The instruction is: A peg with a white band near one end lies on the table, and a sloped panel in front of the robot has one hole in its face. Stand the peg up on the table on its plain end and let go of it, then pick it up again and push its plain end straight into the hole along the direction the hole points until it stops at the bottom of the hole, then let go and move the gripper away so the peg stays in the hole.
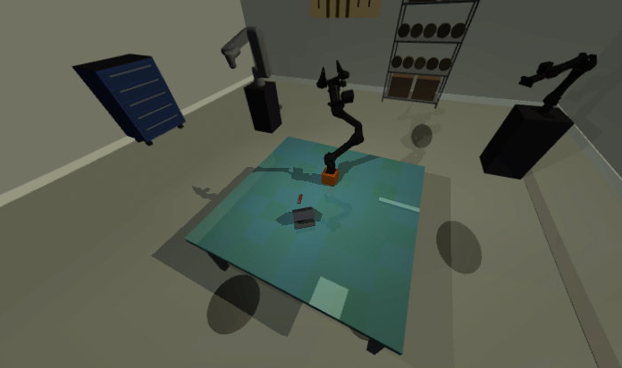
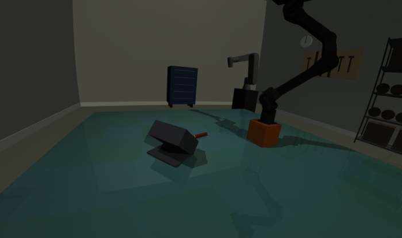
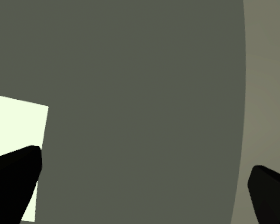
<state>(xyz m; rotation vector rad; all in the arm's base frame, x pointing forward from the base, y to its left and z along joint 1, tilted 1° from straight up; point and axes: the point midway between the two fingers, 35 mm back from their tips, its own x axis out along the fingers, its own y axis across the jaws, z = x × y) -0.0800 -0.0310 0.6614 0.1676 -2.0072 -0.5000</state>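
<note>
The red peg lies 380 mm ahead of my gripper tip, 80 mm to the right of it and 780 mm below it. Also, from my gripper tip: dark sloped panel 510 mm ahead, 730 mm below.
</note>
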